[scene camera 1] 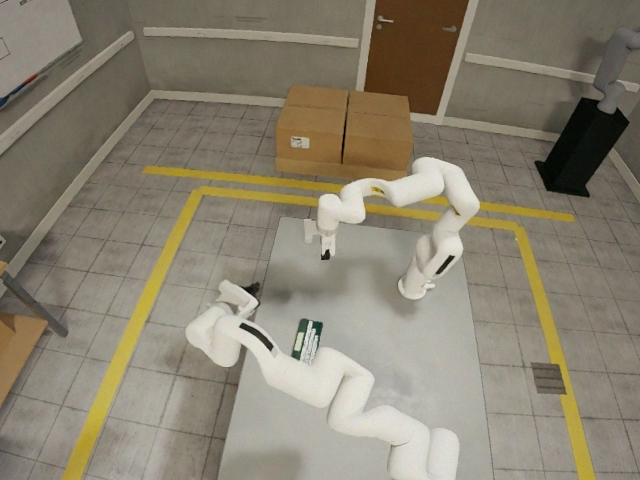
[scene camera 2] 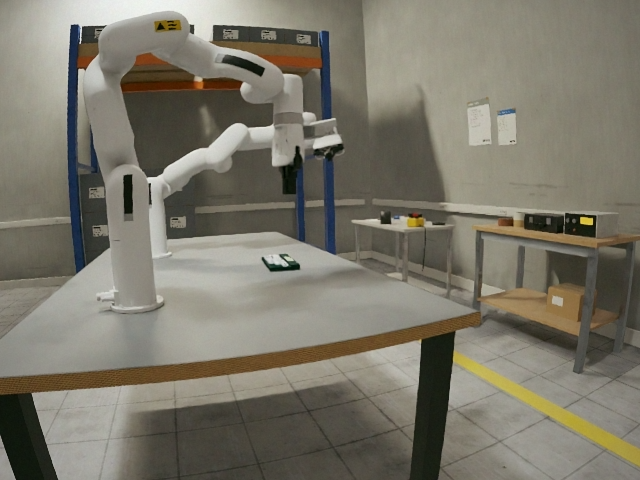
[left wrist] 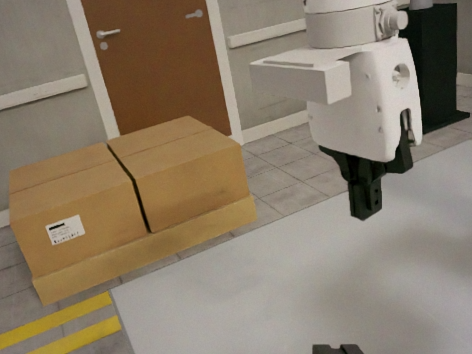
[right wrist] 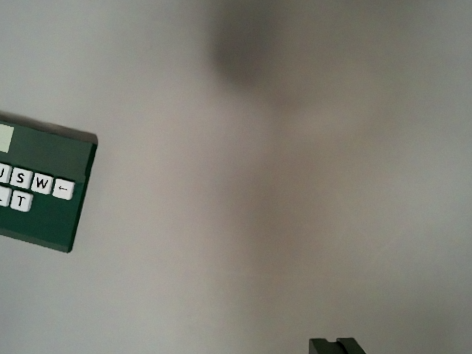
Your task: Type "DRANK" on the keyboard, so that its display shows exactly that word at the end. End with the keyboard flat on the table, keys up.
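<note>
The dark green keyboard (scene camera 1: pixel 310 335) (scene camera 2: pixel 280 261) (right wrist: pixel 50 156) lies flat on the table, keys up. In scene camera 1 the left arm hides its near end. The right wrist view shows its right end, with white keys S, W, back-arrow and T, and a corner of the pale display (right wrist: pixel 5 138). The display's content cannot be read. My right gripper (scene camera 1: pixel 325 255) (scene camera 2: pixel 289 190) (left wrist: pixel 366 213) (right wrist: pixel 337 346) is shut and empty, pointing down high above the table, off the keyboard's right end. My left gripper (scene camera 1: pixel 252 288) (scene camera 2: pixel 329 151) (left wrist: pixel 337 349) is shut and empty, raised and tilted near the table's edge.
The left arm (scene camera 1: pixel 305 379) reaches over the grey table (scene camera 1: pixel 429 356) (scene camera 2: pixel 217 320) and past part of the keyboard. The right arm (scene camera 1: pixel 418 187) (scene camera 2: pixel 118 129) stands on the table. Large cardboard boxes (scene camera 1: pixel 312 126) (left wrist: pixel 80 210) stand on the floor beyond the table.
</note>
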